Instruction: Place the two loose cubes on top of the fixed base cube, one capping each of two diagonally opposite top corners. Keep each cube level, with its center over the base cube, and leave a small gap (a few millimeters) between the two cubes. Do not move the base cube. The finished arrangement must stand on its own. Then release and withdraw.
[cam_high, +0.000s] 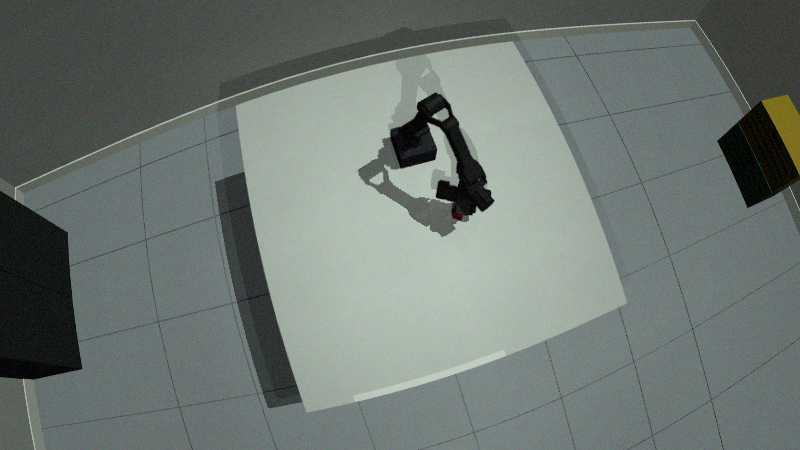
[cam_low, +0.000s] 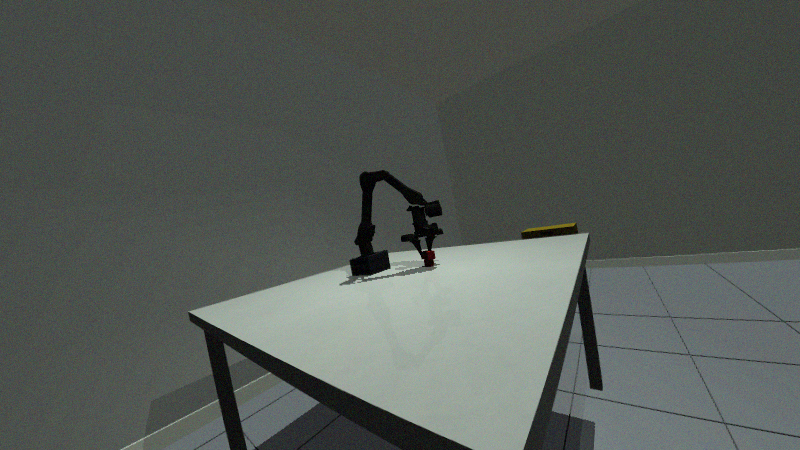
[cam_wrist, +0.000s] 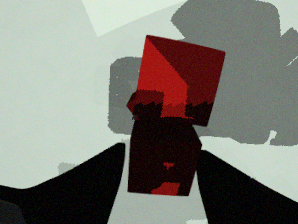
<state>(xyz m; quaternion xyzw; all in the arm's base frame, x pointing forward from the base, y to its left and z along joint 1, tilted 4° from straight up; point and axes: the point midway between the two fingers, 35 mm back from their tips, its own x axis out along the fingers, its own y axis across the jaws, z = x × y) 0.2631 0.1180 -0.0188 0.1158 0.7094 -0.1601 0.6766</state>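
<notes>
My gripper tip is now 40 mm short of the red cube and 20 mm to the left of it.
</notes>
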